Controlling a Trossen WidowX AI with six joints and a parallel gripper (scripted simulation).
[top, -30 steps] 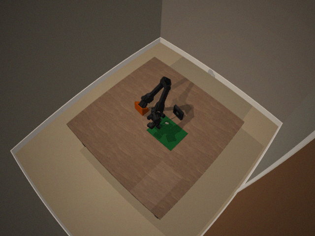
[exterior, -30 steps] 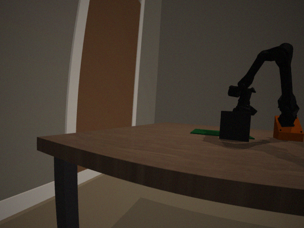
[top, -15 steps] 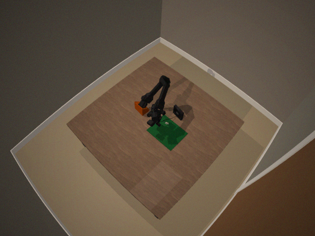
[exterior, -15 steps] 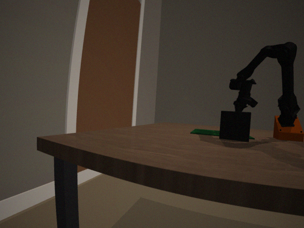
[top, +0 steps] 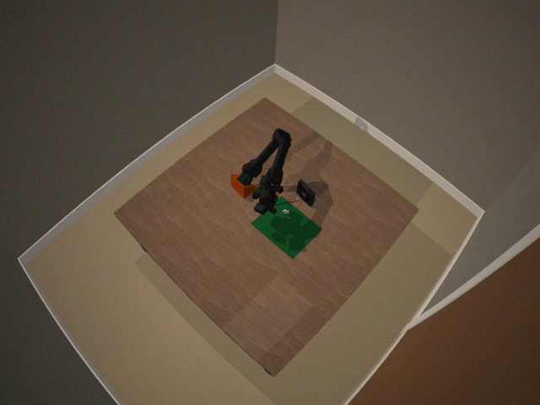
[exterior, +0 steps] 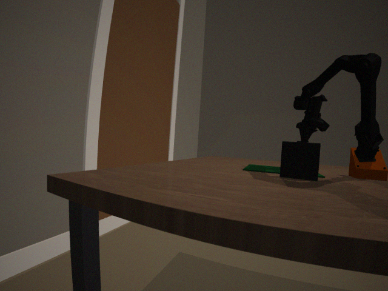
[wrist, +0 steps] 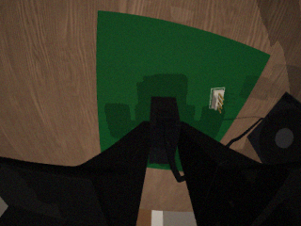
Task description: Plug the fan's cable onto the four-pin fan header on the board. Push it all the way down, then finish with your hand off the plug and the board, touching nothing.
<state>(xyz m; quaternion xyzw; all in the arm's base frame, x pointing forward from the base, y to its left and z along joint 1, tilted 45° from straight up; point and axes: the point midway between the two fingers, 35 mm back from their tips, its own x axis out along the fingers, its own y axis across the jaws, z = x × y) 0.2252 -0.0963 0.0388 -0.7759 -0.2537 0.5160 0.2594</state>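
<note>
My gripper tip is 3 cm short of the pale part, 9 cm to the right of it and 11 cm above it. Round my gripper tip: green board (9 cm ahead, 3 cm to the left, 14 cm below); black fan (5 cm ahead, 22 cm to the left, 6 cm below); black plug (1 cm ahead).
</note>
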